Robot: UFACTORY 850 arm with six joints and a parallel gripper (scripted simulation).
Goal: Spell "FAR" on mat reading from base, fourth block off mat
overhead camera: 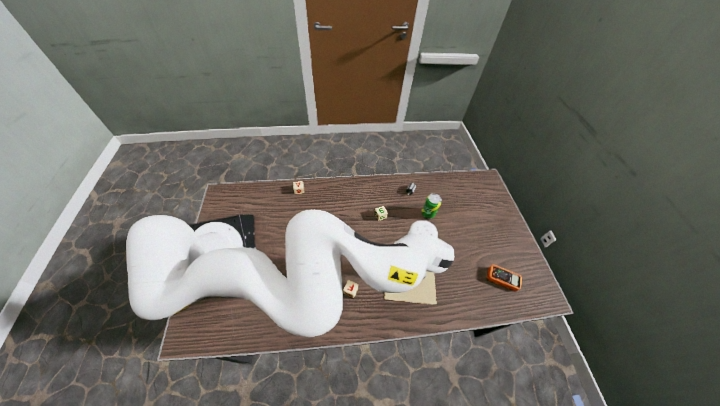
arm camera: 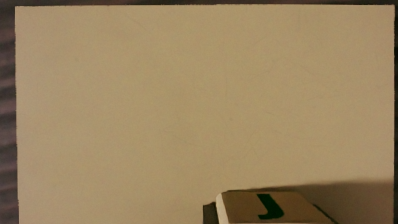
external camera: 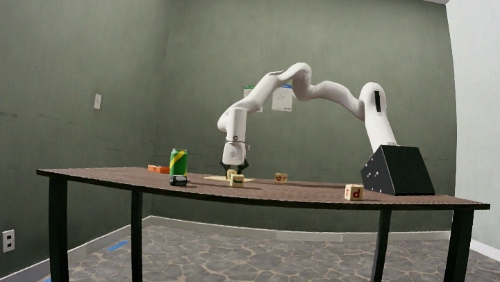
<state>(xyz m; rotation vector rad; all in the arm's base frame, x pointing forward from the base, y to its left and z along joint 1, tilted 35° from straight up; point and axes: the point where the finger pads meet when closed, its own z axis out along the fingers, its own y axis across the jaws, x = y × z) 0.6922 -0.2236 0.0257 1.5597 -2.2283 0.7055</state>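
The tan mat lies 2 cm ahead of my hand, 3 cm to the right of it and 2 cm below it. From my hand the other things lie so: green can (21 cm ahead, 25 cm to the left, 4 cm above); then dark object (17 cm ahead, 39 cm to the left, 1 cm below).
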